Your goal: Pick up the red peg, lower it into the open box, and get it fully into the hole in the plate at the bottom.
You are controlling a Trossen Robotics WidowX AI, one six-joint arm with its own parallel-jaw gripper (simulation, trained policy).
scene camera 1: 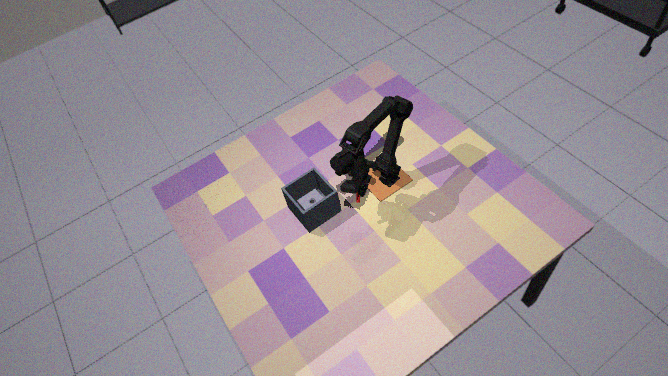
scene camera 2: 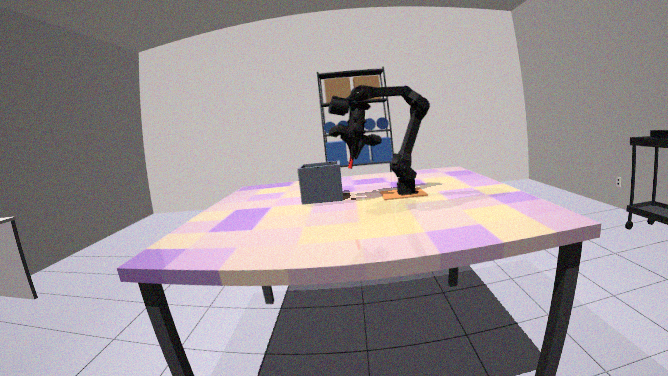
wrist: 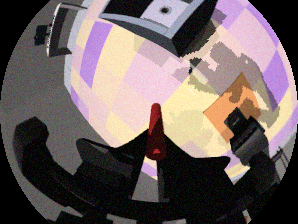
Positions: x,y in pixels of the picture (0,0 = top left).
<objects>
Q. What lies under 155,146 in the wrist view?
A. A red peg.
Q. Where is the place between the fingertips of my gripper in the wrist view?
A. At 153,132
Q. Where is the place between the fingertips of my gripper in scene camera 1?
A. At 362,195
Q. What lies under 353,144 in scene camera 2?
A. My gripper.
</objects>
